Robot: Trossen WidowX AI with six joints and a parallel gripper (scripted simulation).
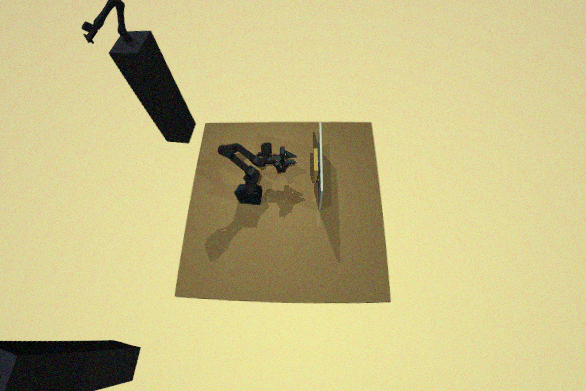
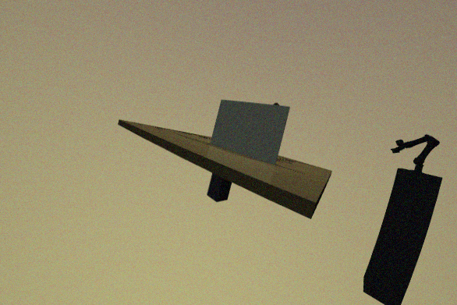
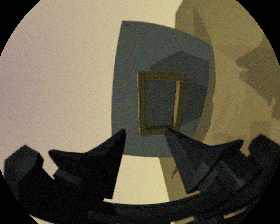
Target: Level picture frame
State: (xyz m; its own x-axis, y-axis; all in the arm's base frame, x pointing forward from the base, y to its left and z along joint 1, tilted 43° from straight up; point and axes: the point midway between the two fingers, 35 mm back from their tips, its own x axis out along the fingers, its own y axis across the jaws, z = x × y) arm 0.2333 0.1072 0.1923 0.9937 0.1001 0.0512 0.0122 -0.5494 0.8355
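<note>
The yellow picture frame is 130 mm ahead of my gripper tip and 50 mm below it. Also, from my gripper tip: thin upright wall 140 mm ahead, 70 mm below.
</note>
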